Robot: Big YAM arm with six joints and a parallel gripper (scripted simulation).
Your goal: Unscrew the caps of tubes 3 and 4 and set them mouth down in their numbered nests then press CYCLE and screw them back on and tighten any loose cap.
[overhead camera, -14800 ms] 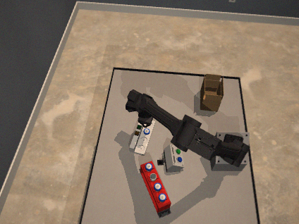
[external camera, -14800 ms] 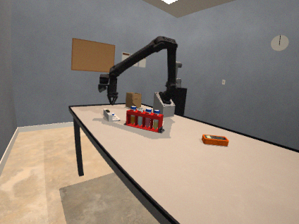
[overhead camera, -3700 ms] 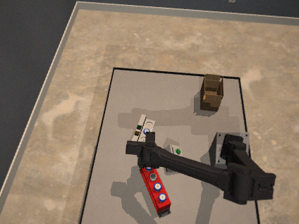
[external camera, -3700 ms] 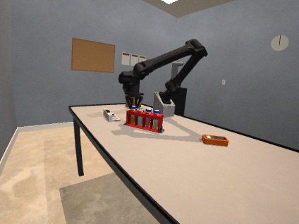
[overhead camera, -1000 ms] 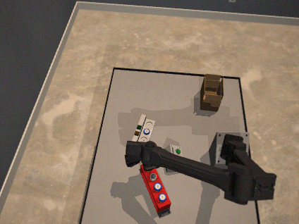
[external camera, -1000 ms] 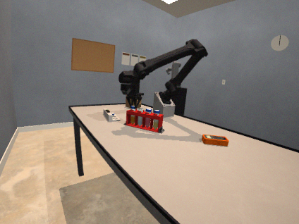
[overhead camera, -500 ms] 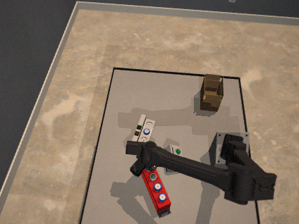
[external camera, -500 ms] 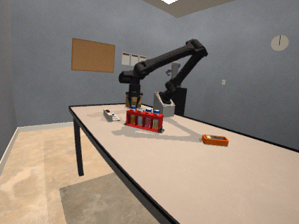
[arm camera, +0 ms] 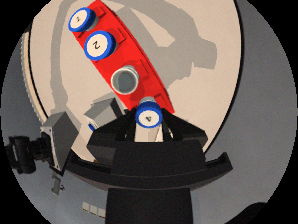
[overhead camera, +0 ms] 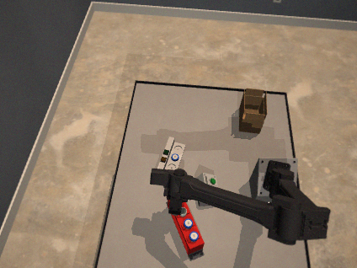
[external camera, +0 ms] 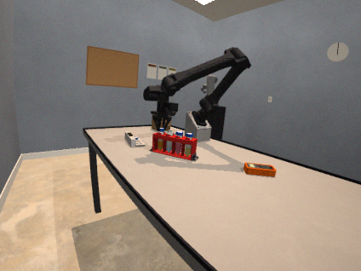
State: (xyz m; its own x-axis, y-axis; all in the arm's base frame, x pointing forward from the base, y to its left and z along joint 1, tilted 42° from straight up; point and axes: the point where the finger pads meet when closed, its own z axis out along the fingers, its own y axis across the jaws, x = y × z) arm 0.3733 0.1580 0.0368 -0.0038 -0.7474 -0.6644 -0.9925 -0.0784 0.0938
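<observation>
Right now the blue tube cap is right at my hand. Also, from my hand: green key (14 cm behind, 13 cm to the right, 5 cm below); key housing (12 cm behind, 10 cm to the right, 7 cm below); blue key (15 cm behind, 8 cm to the right, 5 cm below).
</observation>
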